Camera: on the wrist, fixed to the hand. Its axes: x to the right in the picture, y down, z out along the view.
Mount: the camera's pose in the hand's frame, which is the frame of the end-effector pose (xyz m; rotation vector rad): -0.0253 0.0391 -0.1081 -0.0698 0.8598 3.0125
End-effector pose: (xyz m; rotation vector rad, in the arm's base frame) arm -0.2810 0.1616 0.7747 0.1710 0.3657 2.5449
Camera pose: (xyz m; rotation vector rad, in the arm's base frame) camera -0.3011 0.0921 0.6819 0.2753 0.0110 -0.5951
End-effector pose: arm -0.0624 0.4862 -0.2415 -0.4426 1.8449 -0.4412
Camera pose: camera -0.1610 0.5415 -0.2085 -2.4292 -1.0506 -1.5518
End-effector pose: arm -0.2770 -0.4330 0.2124 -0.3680 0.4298 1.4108
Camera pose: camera -0.3259 -0.5029 0.1313 0.0112 -0.7796 -1.4835
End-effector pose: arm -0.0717 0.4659 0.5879 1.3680 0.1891 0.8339
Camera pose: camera -0.1678 0.5339 0.5894 0.0874 1.0456 -2.1508
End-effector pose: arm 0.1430 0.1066 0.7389 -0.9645 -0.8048 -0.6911
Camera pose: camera 0.1909 0.0291 0.6644 -0.7245 1.6132 1.5034
